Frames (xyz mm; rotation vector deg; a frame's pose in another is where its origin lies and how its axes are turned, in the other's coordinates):
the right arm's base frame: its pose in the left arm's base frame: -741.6 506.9 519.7 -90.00 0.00 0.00
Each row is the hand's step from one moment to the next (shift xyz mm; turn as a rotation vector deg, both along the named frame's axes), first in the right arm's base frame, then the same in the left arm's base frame.
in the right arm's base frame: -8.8 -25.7 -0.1 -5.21 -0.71 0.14
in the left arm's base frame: -8.8 -0.1 25.7 -5.21 0.14 0.71
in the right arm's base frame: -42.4 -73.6 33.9 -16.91 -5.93 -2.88
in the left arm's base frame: -42.4 33.9 73.6 -16.91 -2.88 5.93
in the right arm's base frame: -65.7 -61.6 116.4 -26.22 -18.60 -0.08
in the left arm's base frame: -65.7 116.4 61.6 -26.22 -0.08 18.60
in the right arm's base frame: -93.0 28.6 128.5 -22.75 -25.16 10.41
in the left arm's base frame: -93.0 128.5 -28.6 -22.75 10.41 25.16
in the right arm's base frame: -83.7 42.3 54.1 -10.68 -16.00 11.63
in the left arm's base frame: -83.7 54.1 -42.3 -10.68 11.63 16.00
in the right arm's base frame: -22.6 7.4 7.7 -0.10 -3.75 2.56
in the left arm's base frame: -22.6 7.7 -7.4 -0.10 2.56 3.75
